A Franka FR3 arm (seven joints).
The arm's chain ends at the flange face. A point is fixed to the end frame.
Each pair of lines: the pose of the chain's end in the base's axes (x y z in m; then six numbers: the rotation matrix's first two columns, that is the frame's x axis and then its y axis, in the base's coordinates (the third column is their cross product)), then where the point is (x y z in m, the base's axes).
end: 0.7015 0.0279 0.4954 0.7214 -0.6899 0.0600 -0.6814 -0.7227 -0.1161
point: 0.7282 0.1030 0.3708
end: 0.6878 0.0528 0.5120 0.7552 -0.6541 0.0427 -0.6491 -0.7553 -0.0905
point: 0.7071 0.1281 0.3862
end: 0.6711 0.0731 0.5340 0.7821 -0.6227 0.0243 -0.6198 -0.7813 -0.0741
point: 0.6842 0.1489 0.4077
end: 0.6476 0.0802 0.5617 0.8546 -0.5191 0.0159 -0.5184 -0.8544 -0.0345
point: 0.6476 0.1533 0.4332
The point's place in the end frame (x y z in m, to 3 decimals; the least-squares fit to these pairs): -0.040 -0.058 0.130
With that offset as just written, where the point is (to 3 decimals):
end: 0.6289 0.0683 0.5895 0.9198 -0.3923 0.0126 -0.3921 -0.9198 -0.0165
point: 0.617 0.139 0.460
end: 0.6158 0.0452 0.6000 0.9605 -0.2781 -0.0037 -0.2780 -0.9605 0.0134
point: 0.593 0.110 0.469
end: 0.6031 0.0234 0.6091 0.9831 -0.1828 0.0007 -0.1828 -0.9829 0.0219
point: 0.574 0.085 0.478
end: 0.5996 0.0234 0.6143 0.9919 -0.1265 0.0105 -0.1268 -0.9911 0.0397
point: 0.568 0.081 0.482
